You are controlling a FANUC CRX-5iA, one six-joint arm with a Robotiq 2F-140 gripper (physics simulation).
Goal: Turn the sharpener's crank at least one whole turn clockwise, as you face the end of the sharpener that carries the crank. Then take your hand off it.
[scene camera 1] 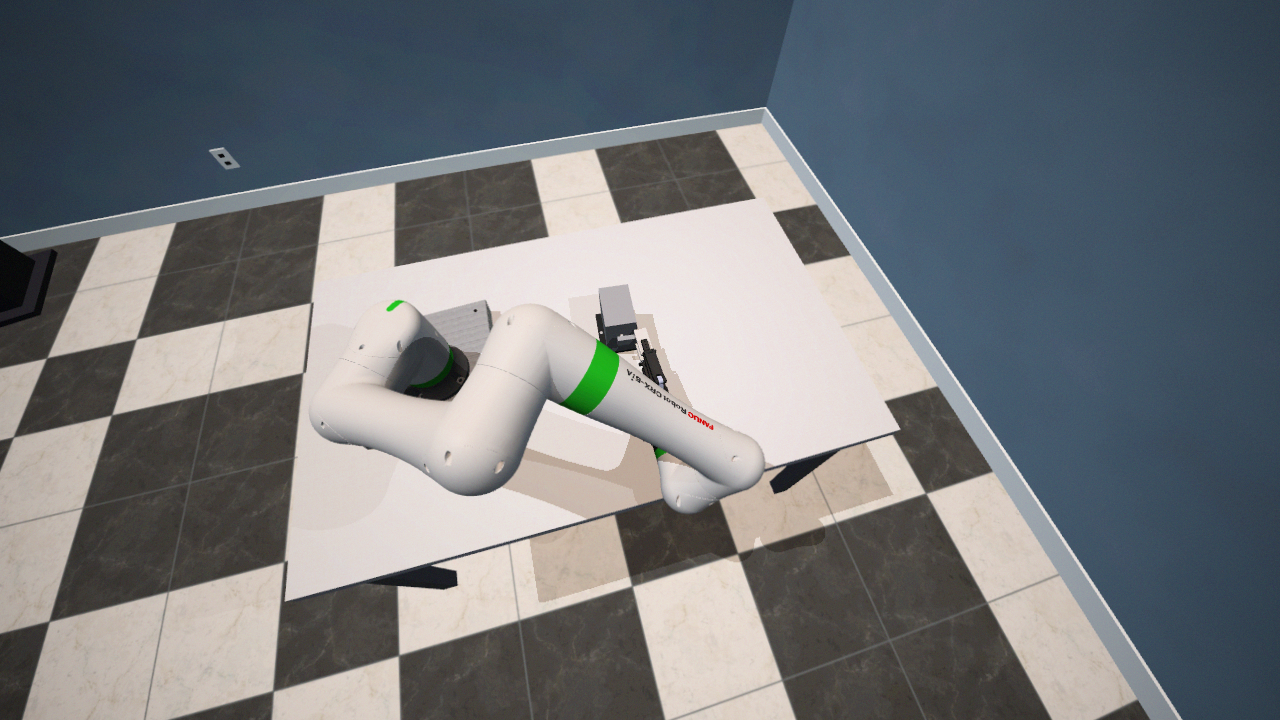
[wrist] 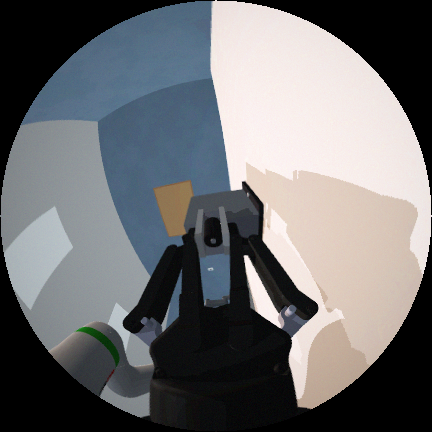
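Where they show: gripper, fingertip midpoint: (scene camera 1: 639,332) (wrist: 211,216); arm's base at its link origin: (scene camera 1: 439,374).
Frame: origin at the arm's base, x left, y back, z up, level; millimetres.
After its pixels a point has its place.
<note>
The sharpener (scene camera 1: 616,306) {x -53, y -446, z 93 mm} (wrist: 220,202) {x -57, y -485, z 28 mm} is a grey box with a dark base, standing on the table behind the gripper. In the wrist view it looks tilted, just beyond the fingertips. My gripper (wrist: 211,216) {x -116, y -478, z 45 mm} is shut on the black knob (wrist: 213,235) {x -174, y -474, z 43 mm} of the sharpener's crank, with one light finger pad on each side of it. In the scene view the gripper's black fingers show at the sharpener's near end, partly behind the arm. The rest of the crank is hidden behind the knob and fingers.
The white table (scene camera 1: 760,295) {x -93, y -864, z -35 mm} (wrist: 320,90) carries the sharpener and the arm's grey mounting plate (scene camera 1: 462,320) {x 123, y -89, z 11 mm}. The white arm (scene camera 1: 487,411) {x -368, y -148, z 430 mm} reaches over the table's front part, its wrist at the front edge. A brown board (wrist: 173,207) hangs on the blue wall.
</note>
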